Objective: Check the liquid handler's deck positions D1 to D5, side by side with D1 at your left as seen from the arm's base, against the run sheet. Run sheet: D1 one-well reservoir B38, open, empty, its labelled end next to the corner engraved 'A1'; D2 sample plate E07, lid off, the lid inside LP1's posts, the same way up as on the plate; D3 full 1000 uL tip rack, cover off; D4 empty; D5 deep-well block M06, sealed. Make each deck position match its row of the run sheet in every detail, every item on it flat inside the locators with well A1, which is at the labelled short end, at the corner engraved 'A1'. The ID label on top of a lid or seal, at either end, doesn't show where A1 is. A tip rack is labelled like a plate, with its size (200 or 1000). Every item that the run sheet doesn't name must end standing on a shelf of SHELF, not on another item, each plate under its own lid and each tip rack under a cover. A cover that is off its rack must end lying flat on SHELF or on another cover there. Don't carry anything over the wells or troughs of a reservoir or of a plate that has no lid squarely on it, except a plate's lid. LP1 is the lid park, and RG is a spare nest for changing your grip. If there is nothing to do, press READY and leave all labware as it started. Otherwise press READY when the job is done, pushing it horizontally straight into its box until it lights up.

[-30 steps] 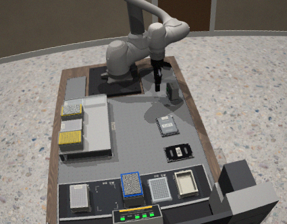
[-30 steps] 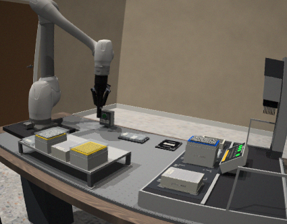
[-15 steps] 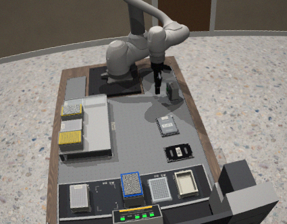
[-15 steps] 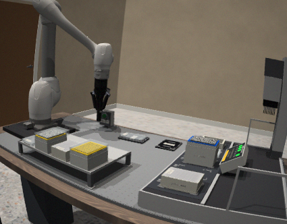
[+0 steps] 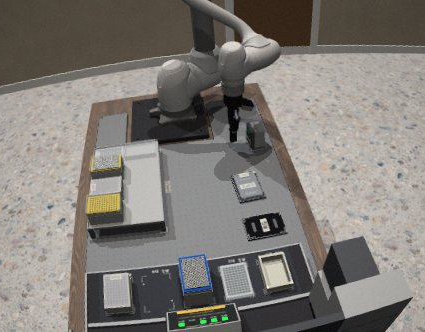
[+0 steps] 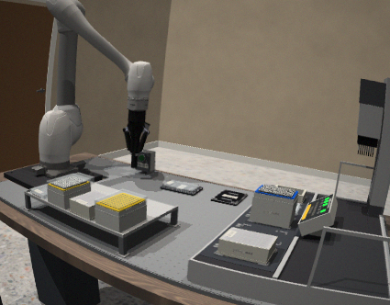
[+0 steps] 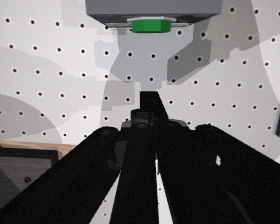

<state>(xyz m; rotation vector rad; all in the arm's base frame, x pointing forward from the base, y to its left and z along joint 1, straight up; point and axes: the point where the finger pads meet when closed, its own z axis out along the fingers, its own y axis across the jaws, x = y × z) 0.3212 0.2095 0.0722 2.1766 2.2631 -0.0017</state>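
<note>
Now: hand 80 mm to the right of the ready box and 20 mm above it. Also, from my hand: cream one-well reservoir: 680 mm ahead, 20 mm below, 10 mm to the right; then shelf: 460 mm to the right, 160 mm ahead, 20 mm below; then sample plate: 670 mm ahead, 140 mm to the right, 20 mm below.
</note>
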